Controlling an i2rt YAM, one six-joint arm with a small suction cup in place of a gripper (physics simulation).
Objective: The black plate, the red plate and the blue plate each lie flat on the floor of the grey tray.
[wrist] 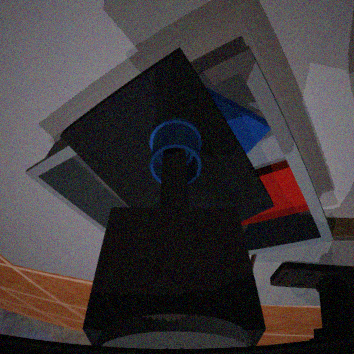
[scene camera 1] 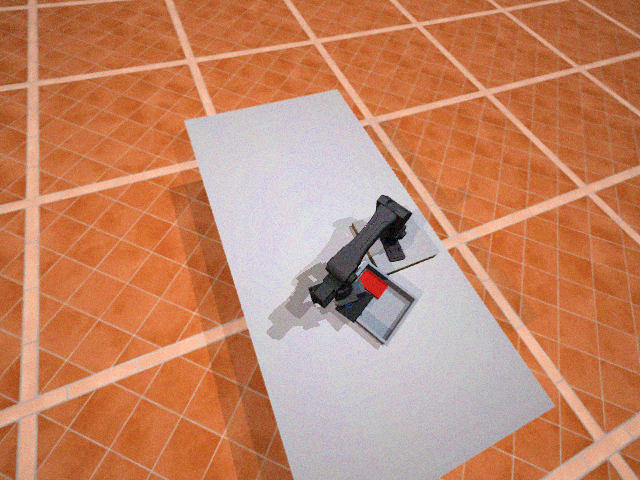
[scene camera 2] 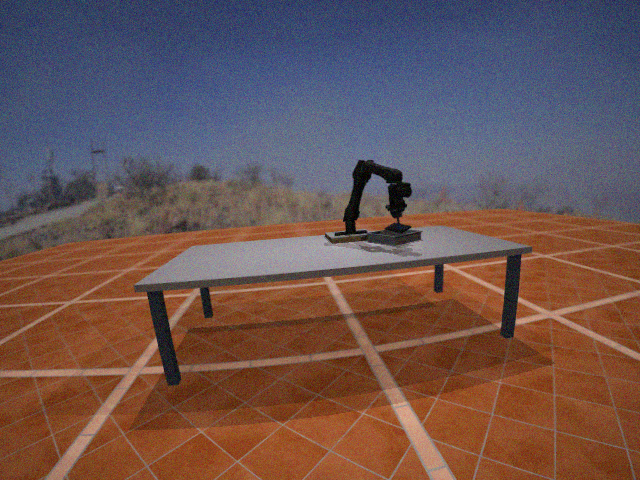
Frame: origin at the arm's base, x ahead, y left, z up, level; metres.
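Seen in the pictures: hand, tool point: [wrist: 174, 133] [scene camera 1: 348, 305] [scene camera 2: 399, 230]; arm's base, link origin: [wrist: 337, 274] [scene camera 1: 388, 240] [scene camera 2: 350, 233].
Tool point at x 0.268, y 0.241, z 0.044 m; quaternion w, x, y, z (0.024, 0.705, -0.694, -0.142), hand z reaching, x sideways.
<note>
Offsets run from my tool point to a thing's top centre. Level surfaces: height alone.
My gripper, a small suction cup with blue rings [scene camera 1: 348, 304] [scene camera 2: 398, 222] [wrist: 175, 162], is shut on the black plate {dx -0.021, dy -0.003, dz +0.031 m} [scene camera 1: 357, 311] [scene camera 2: 398, 227] [wrist: 125, 110]. It holds the plate above the near-left part of the grey tray {dx -0.117, dy -0.002, dz -0.026 m} [scene camera 1: 399, 321] [scene camera 2: 395, 239] [wrist: 301, 167]. The red plate {dx -0.139, dy -0.080, dz -0.062 m} [scene camera 1: 373, 283] [wrist: 285, 192] lies flat inside the tray, by its corner nearest the arm's base. The blue plate {dx -0.045, dy -0.020, dz -0.064 m} [wrist: 248, 131] shows inside the tray in the wrist view, partly hidden by the black plate. In scene camera 1 the blue plate is hidden under the black plate and arm.
The arm's base [scene camera 1: 394, 251] stands on a pale base board [scene camera 1: 423, 248] [scene camera 2: 341, 238] close beside the tray. The arm reaches over the tray's edge. The long white table {dz -0.076 m} [scene camera 1: 289, 170] [scene camera 2: 242, 263] extends on both sides of the tray.
</note>
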